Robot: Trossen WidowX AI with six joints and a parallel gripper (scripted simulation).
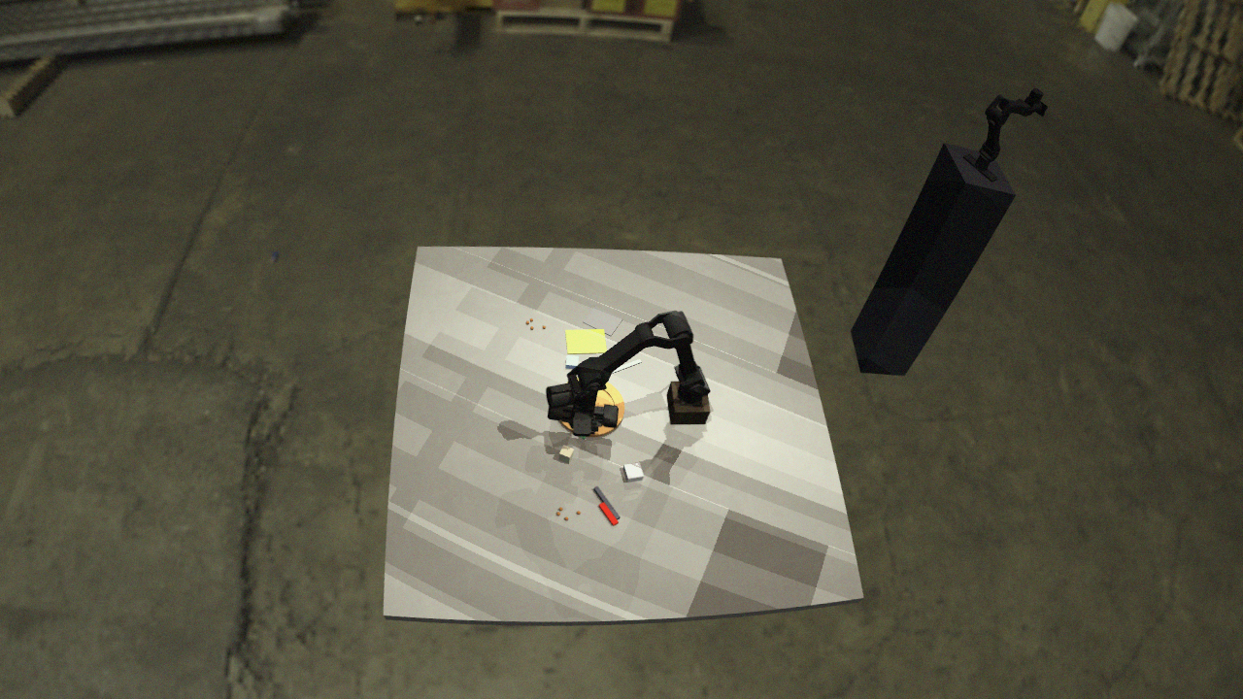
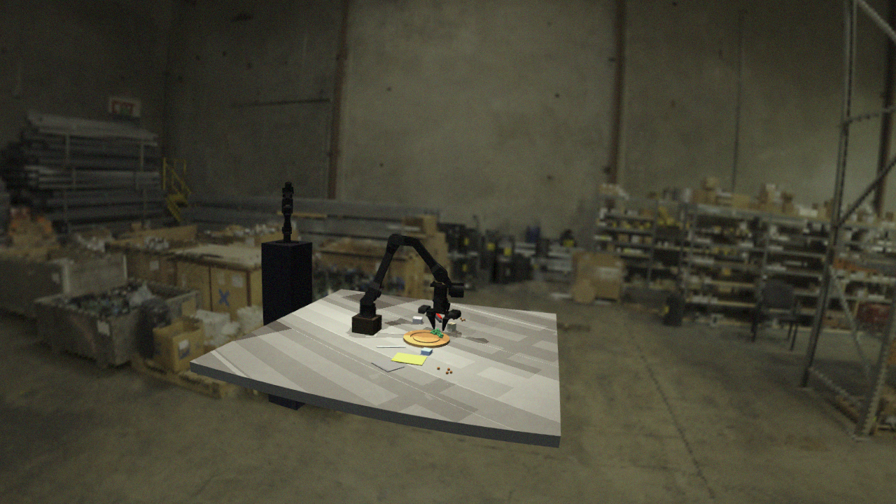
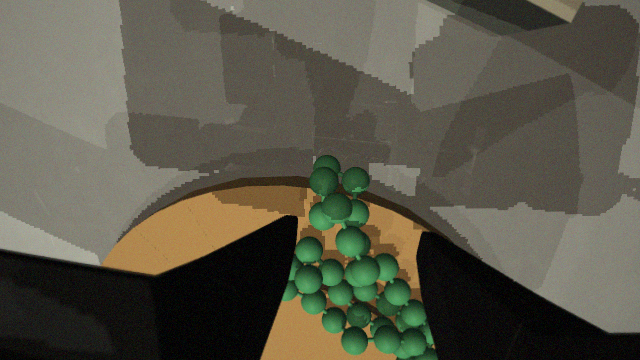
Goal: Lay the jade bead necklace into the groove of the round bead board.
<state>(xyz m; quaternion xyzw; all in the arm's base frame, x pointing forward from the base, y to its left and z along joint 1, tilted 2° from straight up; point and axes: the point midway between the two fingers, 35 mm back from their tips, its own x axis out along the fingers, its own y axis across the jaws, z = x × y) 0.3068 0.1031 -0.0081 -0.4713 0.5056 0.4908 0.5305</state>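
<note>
Right now my gripper tip is 4 cm short of the cream cube and 8 cm to the right of it. Round my gripper tip: red-handled tool: 8 cm behind, 24 cm to the left, 2 cm below; white strip: 13 cm behind, 24 cm to the right, 2 cm below; blue block: 3 cm ahead, 24 cm to the right, 1 cm below.
</note>
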